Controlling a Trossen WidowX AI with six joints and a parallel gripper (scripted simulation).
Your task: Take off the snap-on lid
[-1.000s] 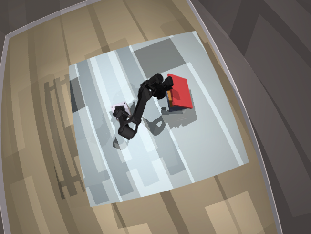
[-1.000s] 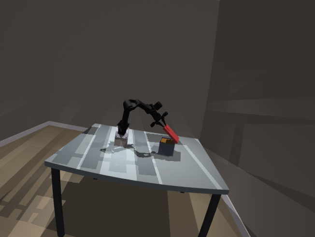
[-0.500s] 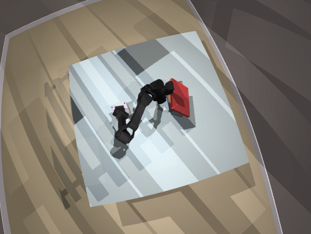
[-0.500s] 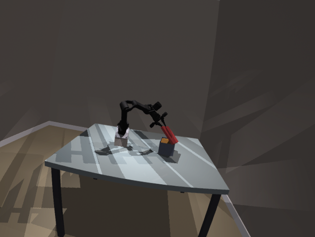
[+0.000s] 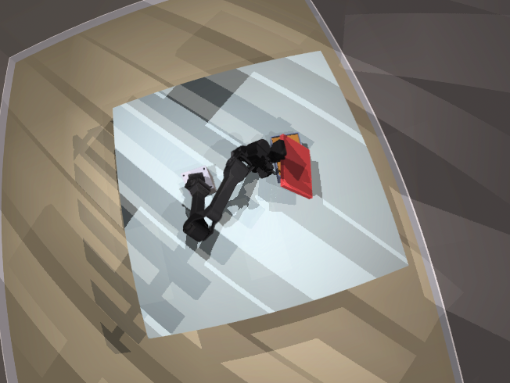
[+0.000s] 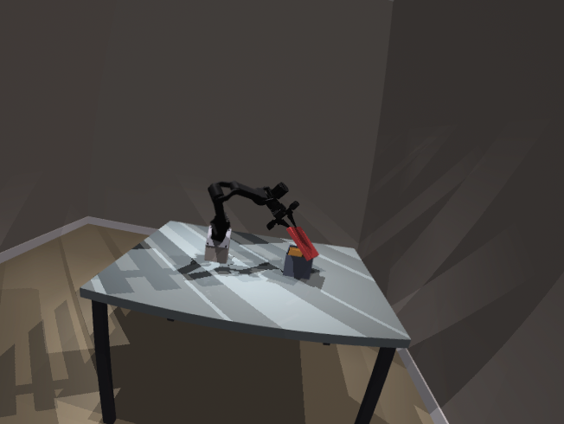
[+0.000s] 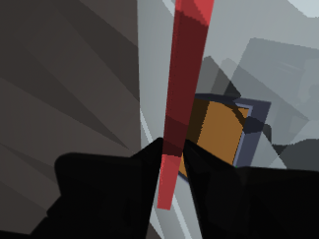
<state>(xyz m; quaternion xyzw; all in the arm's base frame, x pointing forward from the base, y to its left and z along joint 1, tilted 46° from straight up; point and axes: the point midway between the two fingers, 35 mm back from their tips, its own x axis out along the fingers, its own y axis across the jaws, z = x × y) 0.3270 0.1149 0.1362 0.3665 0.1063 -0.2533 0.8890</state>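
Now: the red lid 60 mm ahead of my gripper tip, 20 mm to the right of it and 50 mm below it. Also, from my gripper tip: dark storage box (50 mm ahead, 70 mm to the left, 180 mm below).
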